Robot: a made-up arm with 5 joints. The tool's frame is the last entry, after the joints.
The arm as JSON. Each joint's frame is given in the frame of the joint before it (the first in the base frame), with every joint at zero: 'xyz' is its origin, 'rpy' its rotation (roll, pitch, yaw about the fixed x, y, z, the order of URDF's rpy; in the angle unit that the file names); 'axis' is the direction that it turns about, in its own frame. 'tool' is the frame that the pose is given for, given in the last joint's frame.
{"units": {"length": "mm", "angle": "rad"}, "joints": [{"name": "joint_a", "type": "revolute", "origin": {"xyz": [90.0, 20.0, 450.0], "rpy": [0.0, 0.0, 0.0]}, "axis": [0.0, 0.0, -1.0]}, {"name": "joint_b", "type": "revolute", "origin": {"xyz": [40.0, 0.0, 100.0], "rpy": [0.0, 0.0, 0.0]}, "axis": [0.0, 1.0, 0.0]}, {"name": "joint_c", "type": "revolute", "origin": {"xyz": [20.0, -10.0, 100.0], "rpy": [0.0, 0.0, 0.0]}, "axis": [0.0, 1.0, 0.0]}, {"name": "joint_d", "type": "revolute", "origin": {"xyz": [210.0, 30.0, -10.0], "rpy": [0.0, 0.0, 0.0]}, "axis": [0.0, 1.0, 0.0]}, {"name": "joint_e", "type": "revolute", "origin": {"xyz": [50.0, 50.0, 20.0], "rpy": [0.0, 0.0, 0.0]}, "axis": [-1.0, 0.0, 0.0]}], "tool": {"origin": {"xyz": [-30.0, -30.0, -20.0], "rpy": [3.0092, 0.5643, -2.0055]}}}
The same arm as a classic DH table. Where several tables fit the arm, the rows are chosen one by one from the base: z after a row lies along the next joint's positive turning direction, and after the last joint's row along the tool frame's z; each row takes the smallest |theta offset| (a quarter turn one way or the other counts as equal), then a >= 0, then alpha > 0; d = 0 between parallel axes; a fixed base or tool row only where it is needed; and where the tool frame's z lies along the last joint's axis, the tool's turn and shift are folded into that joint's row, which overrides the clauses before.
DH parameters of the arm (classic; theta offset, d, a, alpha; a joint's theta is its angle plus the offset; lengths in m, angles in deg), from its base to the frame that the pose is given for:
base (fixed): 12.53 0 0.0922 180
joint_a: 12.53 -0.55 0.04 90
joint_b: -78.69 0 0.102 0
joint_c: 81.42 0 0.2102 0
joint_d: 87.27 0.07 -0.02 -90
joint_e: 57.36 -0.0199 0.036 95.94
tool (fixed): 20.96 0.0007 0 0

